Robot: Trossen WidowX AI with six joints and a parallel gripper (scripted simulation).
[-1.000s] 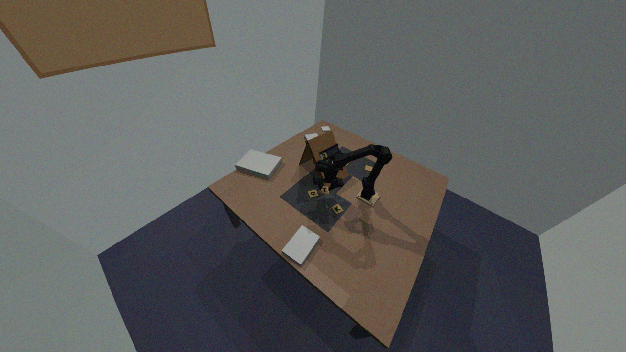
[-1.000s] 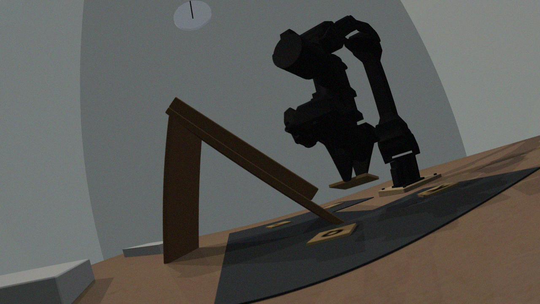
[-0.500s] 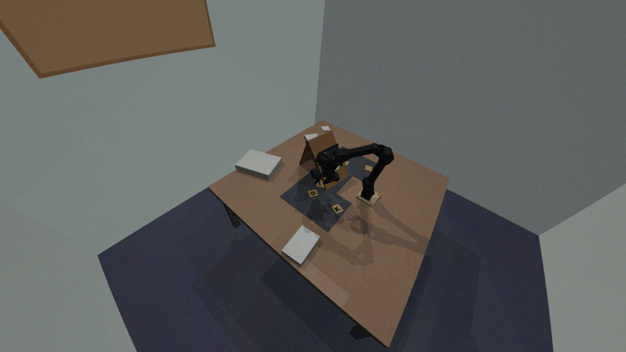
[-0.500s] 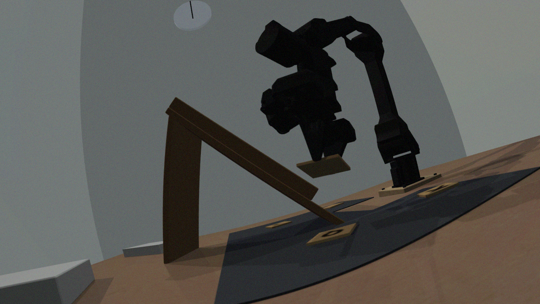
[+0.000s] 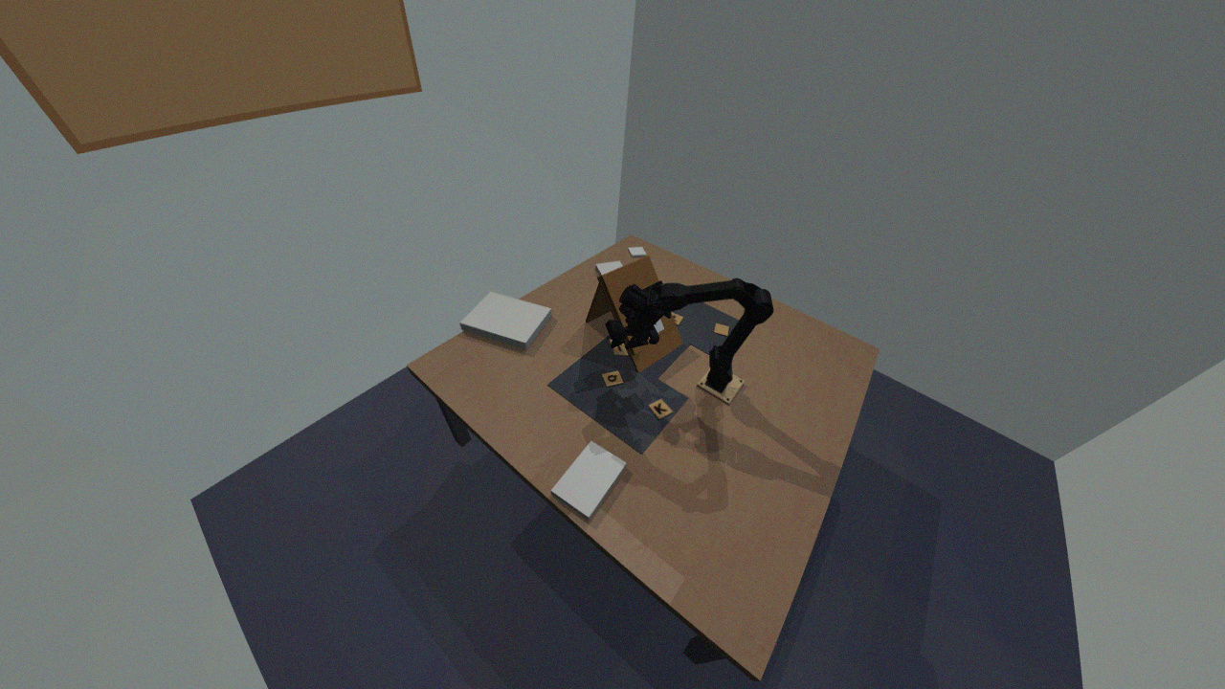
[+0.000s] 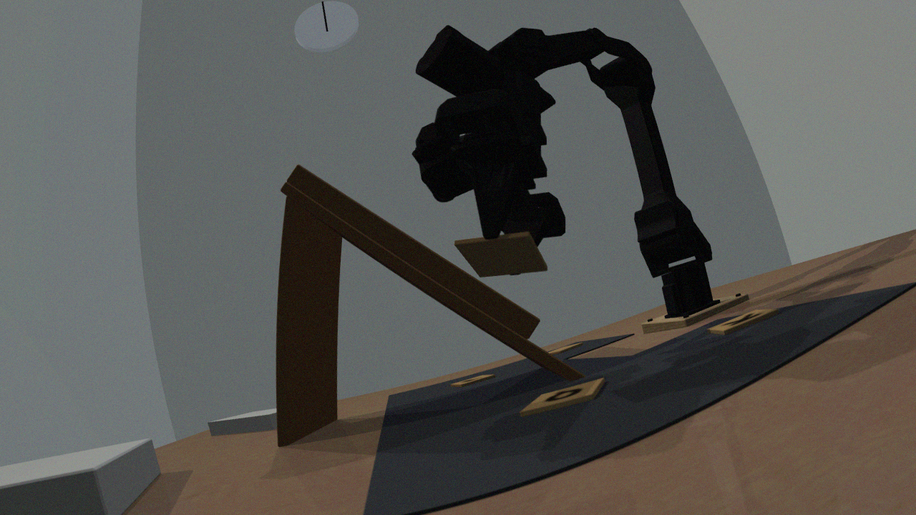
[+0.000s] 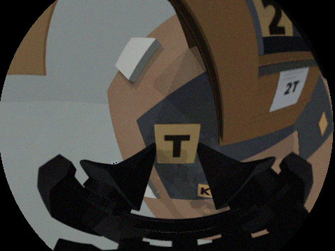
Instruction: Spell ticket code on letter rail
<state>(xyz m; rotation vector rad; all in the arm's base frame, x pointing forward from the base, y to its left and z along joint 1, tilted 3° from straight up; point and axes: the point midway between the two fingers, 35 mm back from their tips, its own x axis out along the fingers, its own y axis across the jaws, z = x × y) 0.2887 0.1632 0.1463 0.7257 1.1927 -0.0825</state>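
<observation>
My gripper tip is 6 cm short of the tile marked 2, 16 cm to the left of it and 5 cm below it. Also, from my gripper tip: tile marked T (right at my gripper tip); tile marked O (1 cm behind, 3 cm to the left, 12 cm below); white ticket (1 cm behind, 20 cm to the right, 2 cm below).
</observation>
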